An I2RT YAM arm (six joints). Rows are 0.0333 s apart.
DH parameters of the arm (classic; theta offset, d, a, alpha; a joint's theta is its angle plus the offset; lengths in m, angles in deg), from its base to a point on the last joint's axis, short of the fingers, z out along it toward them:
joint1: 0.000 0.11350 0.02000 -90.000
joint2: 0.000 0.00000 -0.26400 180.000
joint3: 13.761 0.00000 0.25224 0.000
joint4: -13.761 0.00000 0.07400 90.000
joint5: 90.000 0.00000 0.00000 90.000
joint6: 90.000 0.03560 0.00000 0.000
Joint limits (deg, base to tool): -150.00..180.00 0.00..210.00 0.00..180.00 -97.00..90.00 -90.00..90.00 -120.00..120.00
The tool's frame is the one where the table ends.
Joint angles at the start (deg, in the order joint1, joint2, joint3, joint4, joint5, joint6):
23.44, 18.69, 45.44, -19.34, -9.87, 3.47
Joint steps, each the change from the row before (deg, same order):
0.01, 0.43, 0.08, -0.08, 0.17, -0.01
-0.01, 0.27, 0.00, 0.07, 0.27, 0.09
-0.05, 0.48, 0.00, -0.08, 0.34, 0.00
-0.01, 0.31, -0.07, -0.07, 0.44, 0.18
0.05, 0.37, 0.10, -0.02, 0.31, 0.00
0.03, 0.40, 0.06, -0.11, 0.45, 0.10
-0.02, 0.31, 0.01, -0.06, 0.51, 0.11
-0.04, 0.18, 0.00, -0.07, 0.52, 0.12
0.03, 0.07, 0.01, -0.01, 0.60, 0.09
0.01, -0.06, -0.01, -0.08, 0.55, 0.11
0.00, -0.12, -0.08, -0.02, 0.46, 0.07
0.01, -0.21, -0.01, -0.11, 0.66, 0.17
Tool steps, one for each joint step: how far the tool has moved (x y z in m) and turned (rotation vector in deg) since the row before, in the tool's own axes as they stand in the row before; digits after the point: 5 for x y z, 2 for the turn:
0.00031, -0.00041, 0.00169, 0.19, 0.41, 0.06
0.00024, -0.00040, 0.00118, 0.29, 0.18, 0.12
0.00082, -0.00068, 0.00209, 0.42, 0.53, 0.08
0.00094, -0.00059, 0.00152, 0.48, 0.42, 0.25
0.00000, -0.00034, 0.00139, 0.28, 0.27, 0.05
0.00043, -0.00050, 0.00161, 0.45, 0.42, 0.17
0.00047, -0.00056, 0.00133, 0.55, 0.32, 0.16
0.00036, -0.00051, 0.00079, 0.58, 0.21, 0.15
0.00004, -0.00037, 0.00029, 0.57, 0.03, 0.10
0.00010, -0.00031, -0.00024, 0.54, -0.01, 0.11
0.00029, -0.00027, -0.00034, 0.46, -0.05, 0.07
-0.00005, -0.00031, -0.00090, 0.64, -0.14, 0.16

